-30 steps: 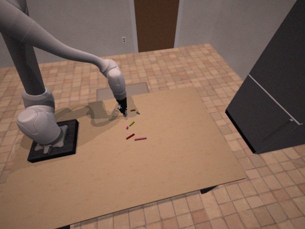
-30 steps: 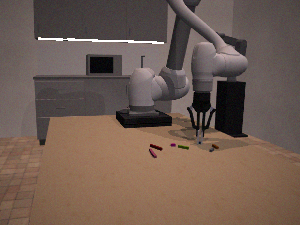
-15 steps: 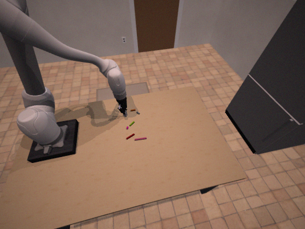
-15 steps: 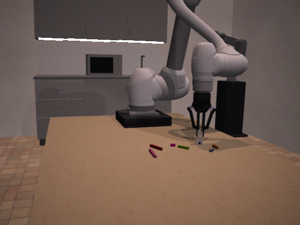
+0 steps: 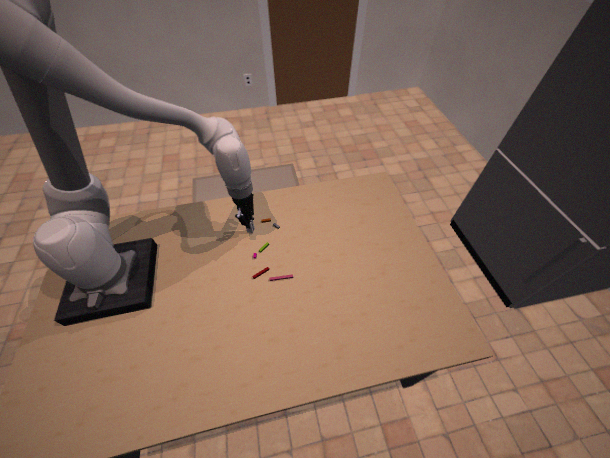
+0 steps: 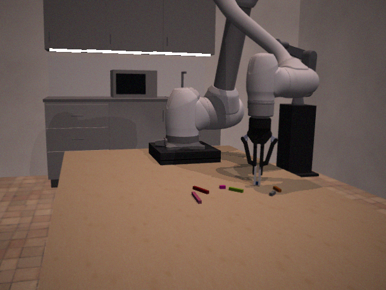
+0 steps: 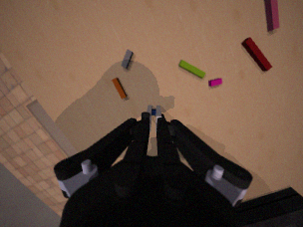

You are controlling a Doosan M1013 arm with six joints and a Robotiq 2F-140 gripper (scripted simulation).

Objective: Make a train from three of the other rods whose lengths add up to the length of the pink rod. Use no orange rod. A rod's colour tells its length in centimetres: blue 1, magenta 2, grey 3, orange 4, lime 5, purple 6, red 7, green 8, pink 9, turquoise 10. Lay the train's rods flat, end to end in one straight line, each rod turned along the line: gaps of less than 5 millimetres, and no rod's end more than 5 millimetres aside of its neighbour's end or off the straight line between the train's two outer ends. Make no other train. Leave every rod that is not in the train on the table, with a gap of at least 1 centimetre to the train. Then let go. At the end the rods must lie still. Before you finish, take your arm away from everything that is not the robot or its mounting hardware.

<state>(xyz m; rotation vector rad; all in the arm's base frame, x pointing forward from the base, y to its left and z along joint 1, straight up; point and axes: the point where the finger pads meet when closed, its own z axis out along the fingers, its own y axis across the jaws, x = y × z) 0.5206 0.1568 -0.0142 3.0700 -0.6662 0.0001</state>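
Now: hand 10 cm to the left of the lime rod, 5 cm short of it and 3 cm above it. The rest, counted from my hand: grey rod: 11 cm ahead, 3 cm below, 1 cm to the left; blue rod: 3 cm below; orange rod: 7 cm ahead, 4 cm to the left, 3 cm below.
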